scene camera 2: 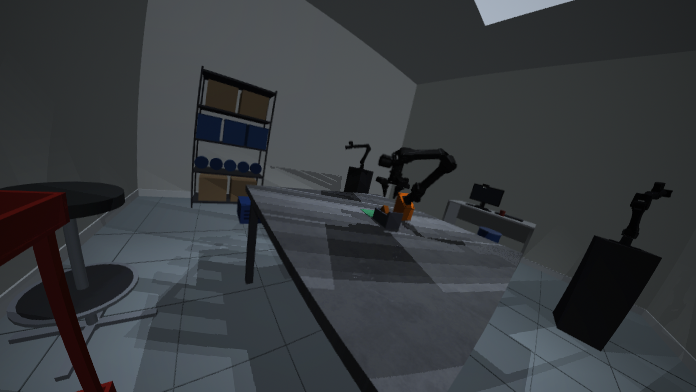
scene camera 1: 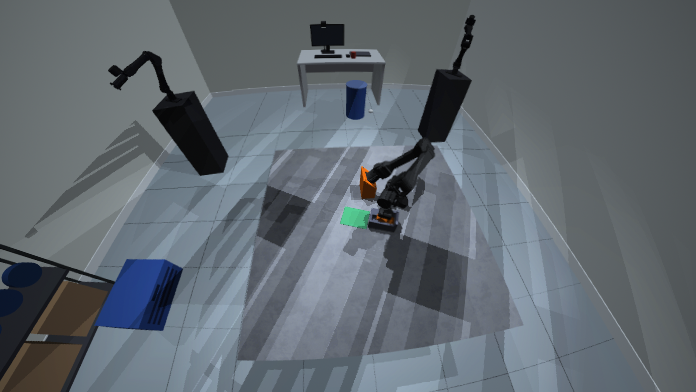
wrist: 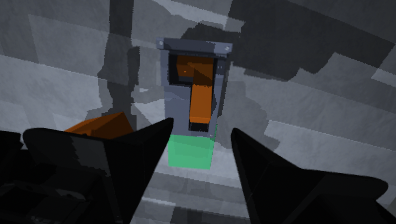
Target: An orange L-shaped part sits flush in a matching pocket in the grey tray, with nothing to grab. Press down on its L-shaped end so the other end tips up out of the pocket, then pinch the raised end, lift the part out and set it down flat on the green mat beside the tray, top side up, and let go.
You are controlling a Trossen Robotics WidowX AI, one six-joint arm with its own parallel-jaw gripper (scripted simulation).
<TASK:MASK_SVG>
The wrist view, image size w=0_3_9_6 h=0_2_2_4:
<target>my gripper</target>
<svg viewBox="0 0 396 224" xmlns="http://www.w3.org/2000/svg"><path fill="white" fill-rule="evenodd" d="M0 133L1 162L10 147ZM233 128L231 133L232 150L251 224L396 224L394 215L376 201L386 193L388 189L386 181L365 175L301 169L277 155L271 149L261 145L240 129ZM174 118L169 117L141 130L112 139L48 128L24 130L23 141L37 166L14 179L13 182L16 186L0 196L0 224L130 224L134 212L143 198L143 193L154 174L157 163L169 141Z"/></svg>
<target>orange L-shaped part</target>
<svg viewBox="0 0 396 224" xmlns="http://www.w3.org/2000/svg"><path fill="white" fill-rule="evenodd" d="M178 56L176 62L178 76L193 77L190 122L209 123L212 103L213 58Z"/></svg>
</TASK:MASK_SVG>
